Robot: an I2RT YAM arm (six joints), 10 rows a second.
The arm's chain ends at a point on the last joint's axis. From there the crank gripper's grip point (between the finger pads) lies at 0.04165 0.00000 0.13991 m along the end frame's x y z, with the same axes.
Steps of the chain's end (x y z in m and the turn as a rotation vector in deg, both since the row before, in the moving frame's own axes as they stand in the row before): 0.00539 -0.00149 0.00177 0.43 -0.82 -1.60; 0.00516 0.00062 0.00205 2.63 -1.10 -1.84; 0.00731 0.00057 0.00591 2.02 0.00 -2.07; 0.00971 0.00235 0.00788 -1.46 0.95 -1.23; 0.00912 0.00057 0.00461 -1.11 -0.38 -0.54; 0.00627 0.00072 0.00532 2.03 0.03 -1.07; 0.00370 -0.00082 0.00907 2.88 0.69 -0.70; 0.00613 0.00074 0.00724 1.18 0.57 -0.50; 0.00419 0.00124 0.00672 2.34 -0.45 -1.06
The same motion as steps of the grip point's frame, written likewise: 0.00335 -0.00368 0.00234 0.43 -0.82 -1.60; 0.00234 -0.00711 0.00265 2.63 -1.10 -1.84; 0.00719 -0.00586 0.00580 2.02 0.00 -2.07; 0.01205 0.00499 0.00714 -1.46 0.95 -1.23; 0.00820 0.00289 0.00486 -1.11 -0.38 -0.54; 0.00629 -0.00501 0.00520 2.03 0.03 -1.07; 0.00534 -0.00836 0.00837 2.88 0.69 -0.70; 0.00751 -0.00251 0.00679 1.18 0.57 -0.50; 0.00303 -0.00524 0.00691 2.34 -0.45 -1.06
